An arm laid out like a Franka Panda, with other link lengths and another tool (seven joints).
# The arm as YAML. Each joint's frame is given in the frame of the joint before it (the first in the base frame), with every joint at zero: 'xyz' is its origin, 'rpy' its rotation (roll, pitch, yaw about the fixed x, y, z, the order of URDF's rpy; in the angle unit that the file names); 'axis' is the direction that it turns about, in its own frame. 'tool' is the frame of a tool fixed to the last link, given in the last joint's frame.
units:
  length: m
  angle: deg
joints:
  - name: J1
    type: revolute
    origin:
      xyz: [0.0, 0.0, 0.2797]
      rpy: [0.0, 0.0, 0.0]
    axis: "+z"
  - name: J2
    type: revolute
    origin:
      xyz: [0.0, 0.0, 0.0]
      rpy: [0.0, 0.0, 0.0]
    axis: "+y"
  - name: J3
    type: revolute
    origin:
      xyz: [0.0, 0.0, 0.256]
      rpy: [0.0, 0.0, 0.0]
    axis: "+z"
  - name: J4
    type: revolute
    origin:
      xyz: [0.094, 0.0, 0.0]
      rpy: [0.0, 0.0, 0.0]
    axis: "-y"
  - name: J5
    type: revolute
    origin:
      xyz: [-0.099, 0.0, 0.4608]
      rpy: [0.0, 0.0, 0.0]
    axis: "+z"
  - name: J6
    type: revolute
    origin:
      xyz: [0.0, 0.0, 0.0]
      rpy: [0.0, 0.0, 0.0]
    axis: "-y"
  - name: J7
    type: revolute
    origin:
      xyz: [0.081, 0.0, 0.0]
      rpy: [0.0, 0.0, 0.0]
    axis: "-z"
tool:
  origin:
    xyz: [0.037, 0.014, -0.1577]
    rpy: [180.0, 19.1, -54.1]
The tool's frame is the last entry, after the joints.
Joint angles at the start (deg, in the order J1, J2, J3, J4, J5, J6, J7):
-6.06, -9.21, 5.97, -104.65, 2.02, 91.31, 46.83
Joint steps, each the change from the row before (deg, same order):
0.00, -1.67, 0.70, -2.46, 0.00, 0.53, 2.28
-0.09, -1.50, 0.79, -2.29, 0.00, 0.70, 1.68
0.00, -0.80, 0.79, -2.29, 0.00, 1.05, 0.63
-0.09, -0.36, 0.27, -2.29, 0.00, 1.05, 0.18
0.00, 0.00, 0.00, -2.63, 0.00, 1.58, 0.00
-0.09, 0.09, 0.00, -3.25, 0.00, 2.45, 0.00
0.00, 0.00, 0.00, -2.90, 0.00, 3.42, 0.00
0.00, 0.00, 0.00, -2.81, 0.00, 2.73, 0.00
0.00, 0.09, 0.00, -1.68, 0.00, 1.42, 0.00
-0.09, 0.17, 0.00, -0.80, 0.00, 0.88, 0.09
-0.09, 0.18, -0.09, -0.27, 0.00, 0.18, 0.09
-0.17, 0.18, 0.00, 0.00, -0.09, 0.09, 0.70
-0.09, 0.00, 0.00, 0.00, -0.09, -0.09, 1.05
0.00, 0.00, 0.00, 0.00, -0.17, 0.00, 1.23
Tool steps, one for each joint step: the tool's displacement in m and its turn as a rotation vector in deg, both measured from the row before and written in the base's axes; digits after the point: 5 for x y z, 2 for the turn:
-0.00845, 0.00636, -0.00569, -0.48, 0.32, -1.64
-0.00718, 0.00648, -0.00578, -0.48, 0.13, -1.05
-0.00438, 0.00763, -0.01275, -0.35, 0.46, 0.07
-0.00365, 0.00104, -0.01727, -0.17, 0.89, -0.08
-0.00302, -0.00105, -0.02338, -0.05, 1.05, -0.09
-0.00354, -0.00225, -0.02891, -0.04, 0.89, -0.20
-0.00088, -0.00112, -0.02285, -0.02, -0.52, -0.10
-0.00374, -0.00117, -0.02295, -0.04, 0.08, -0.09
-0.00340, -0.00073, -0.01489, -0.02, 0.35, -0.05
-0.00120, -0.00131, -0.00801, 0.00, 0.09, -0.20
-0.00082, -0.00198, -0.00410, 0.02, 0.27, -0.28
0.00001, -0.00232, -0.00162, -0.16, 0.09, -0.82
-0.00063, -0.00172, -0.00005, -0.23, 0.08, -1.09
-0.00042, -0.00106, 0.00013, -0.33, -0.01, -1.14

